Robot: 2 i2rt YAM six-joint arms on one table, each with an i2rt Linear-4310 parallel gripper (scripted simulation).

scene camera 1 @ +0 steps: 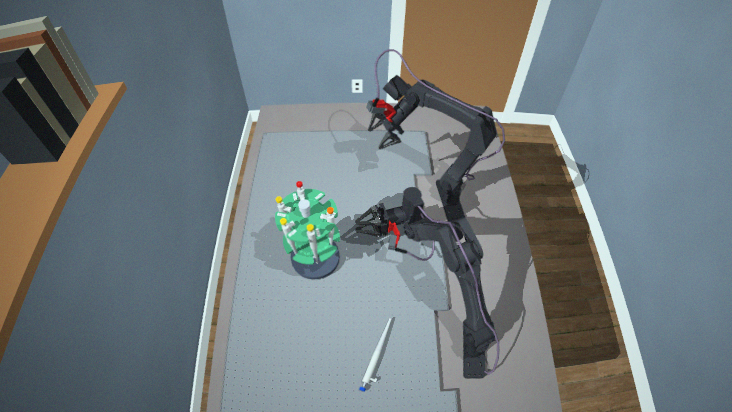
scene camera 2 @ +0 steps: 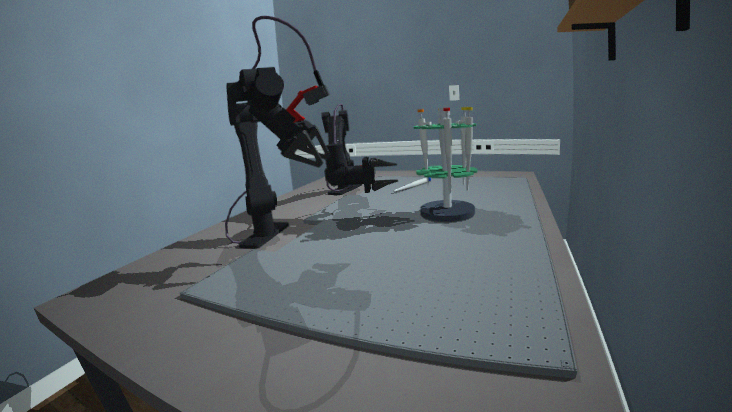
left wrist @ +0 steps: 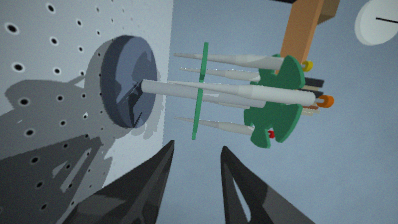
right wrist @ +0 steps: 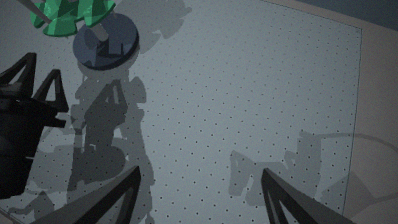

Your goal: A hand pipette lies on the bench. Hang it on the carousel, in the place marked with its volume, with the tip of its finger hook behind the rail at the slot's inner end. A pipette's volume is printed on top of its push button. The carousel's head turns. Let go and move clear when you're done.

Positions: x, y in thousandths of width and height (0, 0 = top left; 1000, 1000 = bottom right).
Scene:
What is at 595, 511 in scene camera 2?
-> A dark round carousel base.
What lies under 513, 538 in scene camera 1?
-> The left gripper.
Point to a dark round carousel base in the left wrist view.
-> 325, 270

